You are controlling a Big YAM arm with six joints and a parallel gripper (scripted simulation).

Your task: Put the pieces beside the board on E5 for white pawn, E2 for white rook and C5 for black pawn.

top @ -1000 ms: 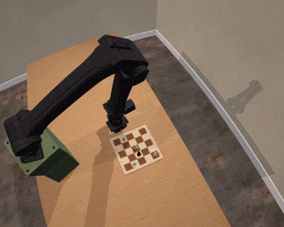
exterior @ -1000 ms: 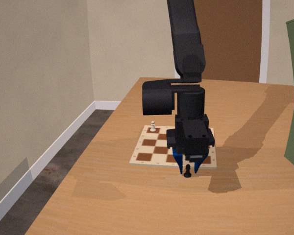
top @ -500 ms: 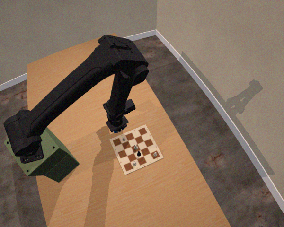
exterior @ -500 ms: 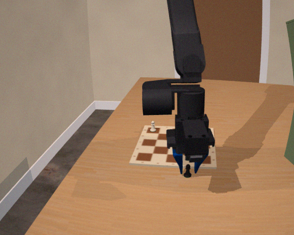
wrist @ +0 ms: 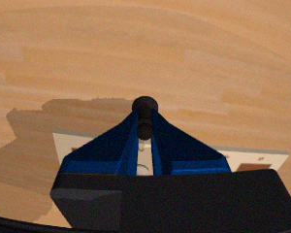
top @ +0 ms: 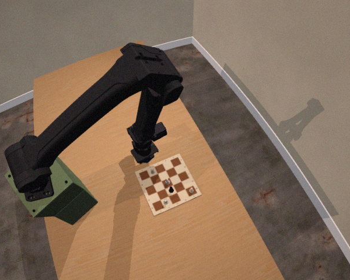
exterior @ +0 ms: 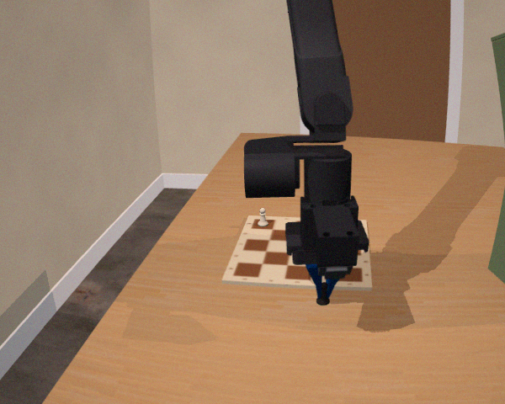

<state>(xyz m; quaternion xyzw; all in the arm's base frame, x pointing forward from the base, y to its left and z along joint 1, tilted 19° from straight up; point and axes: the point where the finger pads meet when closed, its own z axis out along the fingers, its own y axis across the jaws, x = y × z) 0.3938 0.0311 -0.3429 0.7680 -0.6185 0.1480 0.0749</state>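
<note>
The tall white piece lies 5 cm ahead of my hand, 13 cm to the right of it and 1 cm above it. From my hand the other things lie so: tall black piece 5 cm ahead, 17 cm to the right, 1 cm above; then black pawn right at my hand; then chessboard 5 cm ahead, 13 cm to the right, 1 cm below.
</note>
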